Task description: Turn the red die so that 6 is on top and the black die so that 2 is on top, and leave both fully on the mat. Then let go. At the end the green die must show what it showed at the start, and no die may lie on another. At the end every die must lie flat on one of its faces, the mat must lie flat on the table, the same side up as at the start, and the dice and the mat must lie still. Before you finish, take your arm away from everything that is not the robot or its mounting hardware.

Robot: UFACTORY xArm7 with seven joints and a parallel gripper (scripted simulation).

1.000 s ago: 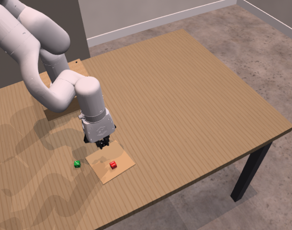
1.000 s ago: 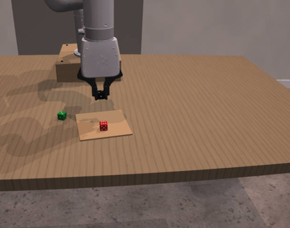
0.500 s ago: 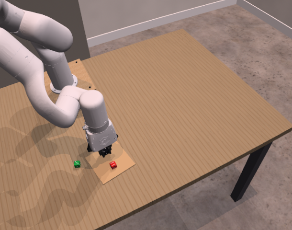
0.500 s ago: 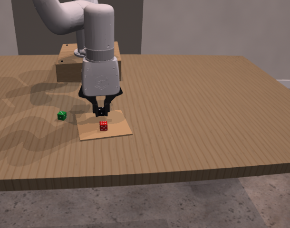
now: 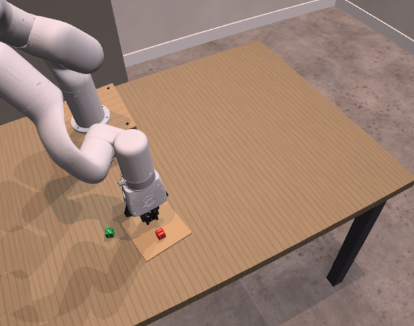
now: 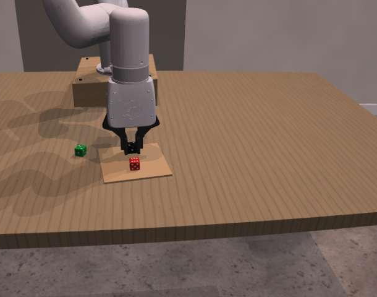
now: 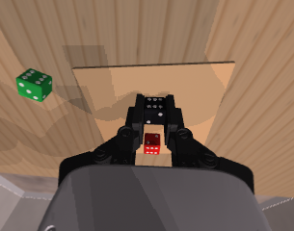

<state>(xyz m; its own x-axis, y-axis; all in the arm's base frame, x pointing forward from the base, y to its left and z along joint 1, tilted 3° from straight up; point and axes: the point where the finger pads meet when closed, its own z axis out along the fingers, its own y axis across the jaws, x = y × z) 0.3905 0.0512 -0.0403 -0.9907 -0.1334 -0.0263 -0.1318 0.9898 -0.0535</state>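
Right now my hand is 10 mm above the black die. From my hand the other things lie so: red die: 60 mm ahead, 10 mm to the left, 20 mm below; then tan mat: 30 mm ahead, 30 mm below; then green die: 10 mm behind, 110 mm to the right, 20 mm below.
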